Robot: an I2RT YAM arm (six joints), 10 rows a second.
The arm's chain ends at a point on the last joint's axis. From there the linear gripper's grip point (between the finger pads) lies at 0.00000 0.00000 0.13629 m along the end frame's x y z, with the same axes.
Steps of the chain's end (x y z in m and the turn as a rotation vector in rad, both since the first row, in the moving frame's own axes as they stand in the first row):
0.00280 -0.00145 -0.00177 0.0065 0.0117 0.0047
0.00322 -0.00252 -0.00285 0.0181 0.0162 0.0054
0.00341 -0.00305 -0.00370 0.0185 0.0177 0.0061
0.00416 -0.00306 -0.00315 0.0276 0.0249 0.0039
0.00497 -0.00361 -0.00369 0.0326 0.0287 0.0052
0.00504 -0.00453 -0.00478 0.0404 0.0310 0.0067
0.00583 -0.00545 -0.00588 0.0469 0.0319 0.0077
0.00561 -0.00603 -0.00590 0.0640 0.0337 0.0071
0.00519 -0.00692 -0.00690 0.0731 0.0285 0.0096
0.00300 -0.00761 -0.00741 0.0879 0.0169 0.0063
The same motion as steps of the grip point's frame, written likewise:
0.00440 -0.00233 -0.00178 0.0065 0.0117 0.0047
0.00543 -0.00498 -0.00289 0.0181 0.0162 0.0054
0.00583 -0.00556 -0.00374 0.0185 0.0177 0.0061
0.00756 -0.00681 -0.00324 0.0276 0.0249 0.0039
0.00889 -0.00804 -0.00382 0.0326 0.0287 0.0052
0.00928 -0.01002 -0.00496 0.0404 0.0310 0.0067
0.01020 -0.01182 -0.00610 0.0469 0.0319 0.0077
0.01023 -0.01473 -0.00626 0.0640 0.0337 0.0071
0.00912 -0.01685 -0.00732 0.0731 0.0285 0.0096
0.00534 -0.01957 -0.00796 0.0879 0.0169 0.0063

